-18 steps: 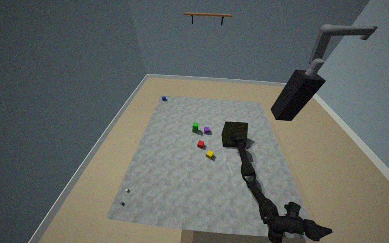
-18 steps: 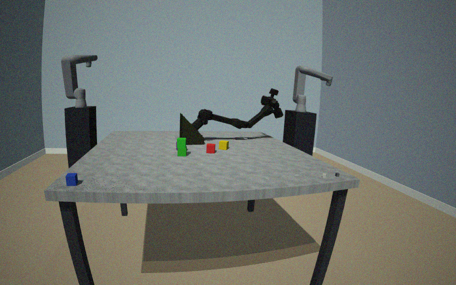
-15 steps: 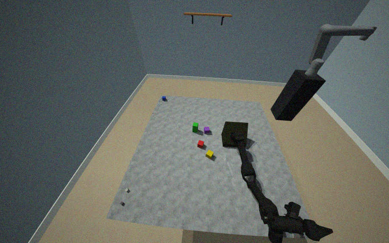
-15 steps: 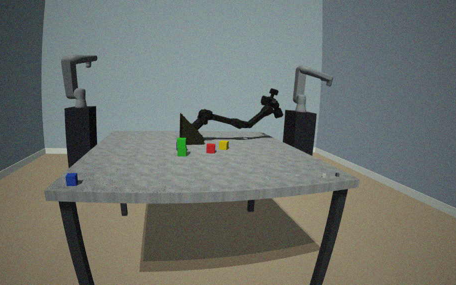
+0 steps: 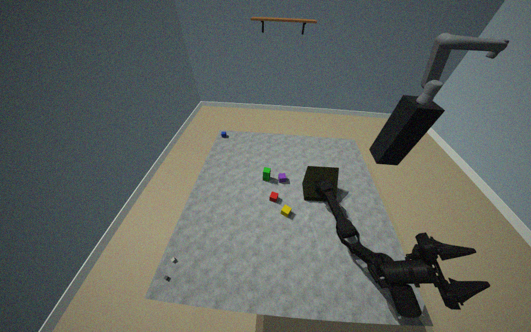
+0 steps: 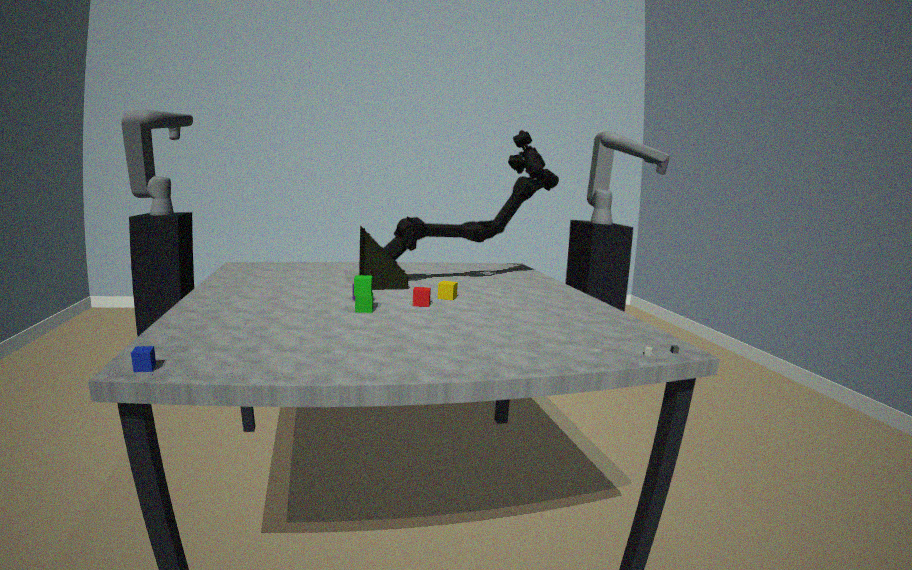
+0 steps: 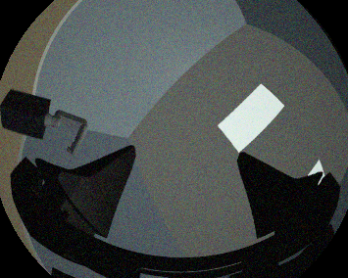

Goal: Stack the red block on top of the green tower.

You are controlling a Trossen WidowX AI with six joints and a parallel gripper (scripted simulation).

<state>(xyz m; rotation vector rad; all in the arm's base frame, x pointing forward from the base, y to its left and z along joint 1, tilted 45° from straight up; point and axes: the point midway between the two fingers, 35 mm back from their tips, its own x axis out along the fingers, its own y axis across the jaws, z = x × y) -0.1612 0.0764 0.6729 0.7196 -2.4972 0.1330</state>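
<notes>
My gripper tip is now 510 mm above the red block, 480 mm short of it and 470 mm to the left of it. The rest, counted from my gripper tip: blue block: 1100 mm to the right, 970 mm ahead, 520 mm below; yellow block: 510 mm below, 400 mm ahead, 380 mm to the right; purple block: 640 mm to the right, 510 mm below, 430 mm ahead.
</notes>
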